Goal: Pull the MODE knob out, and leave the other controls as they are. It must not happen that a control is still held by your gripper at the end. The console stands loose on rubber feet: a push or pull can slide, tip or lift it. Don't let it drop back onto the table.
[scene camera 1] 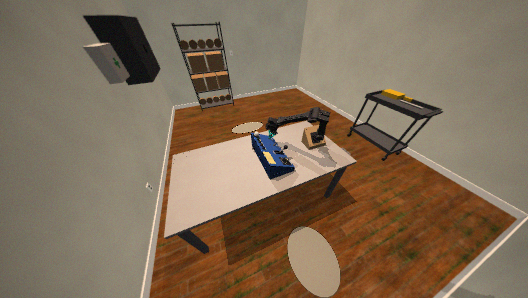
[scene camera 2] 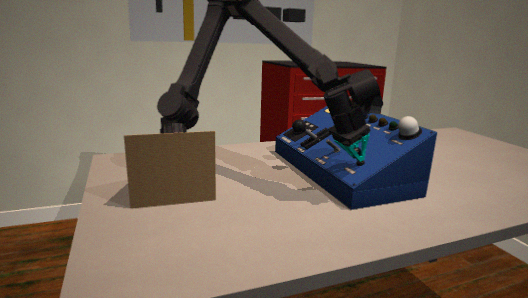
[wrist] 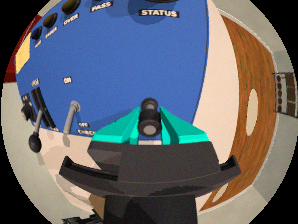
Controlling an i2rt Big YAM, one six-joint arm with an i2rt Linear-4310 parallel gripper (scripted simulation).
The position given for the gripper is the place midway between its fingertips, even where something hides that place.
In view: the gripper (scene camera 2: 359, 159).
The gripper shows as well in the wrist view (wrist: 149, 111).
